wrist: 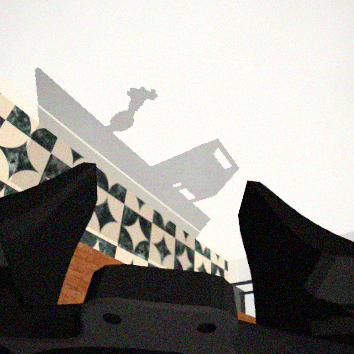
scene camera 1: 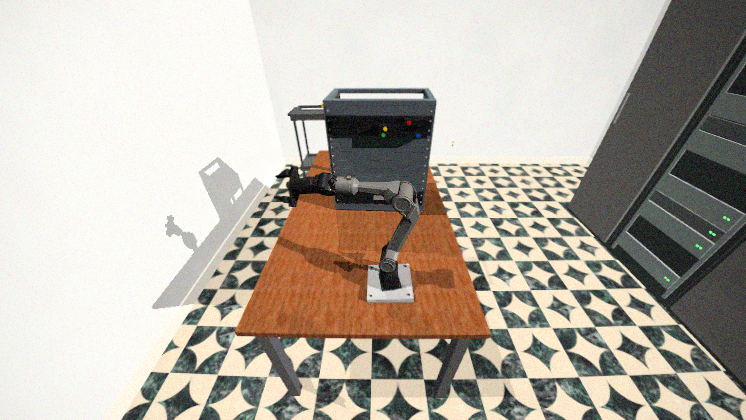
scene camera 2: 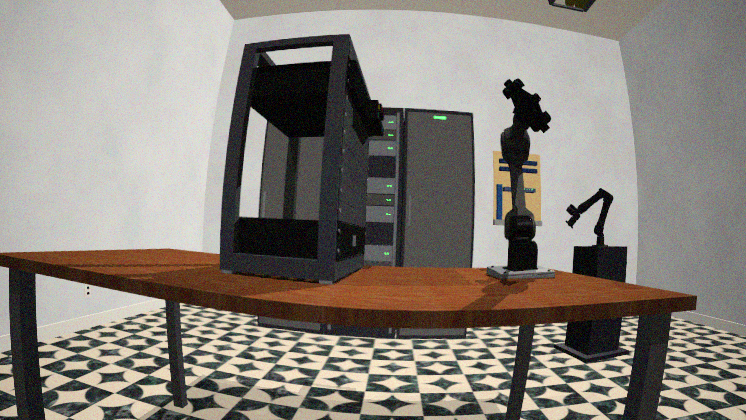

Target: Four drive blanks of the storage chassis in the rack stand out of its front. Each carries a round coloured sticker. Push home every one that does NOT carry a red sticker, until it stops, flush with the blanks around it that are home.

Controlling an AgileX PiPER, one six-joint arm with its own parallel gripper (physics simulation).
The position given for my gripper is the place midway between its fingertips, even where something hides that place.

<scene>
I see my gripper (scene camera 2: 527, 101).
My gripper also shows in the wrist view (wrist: 169, 189).
</scene>
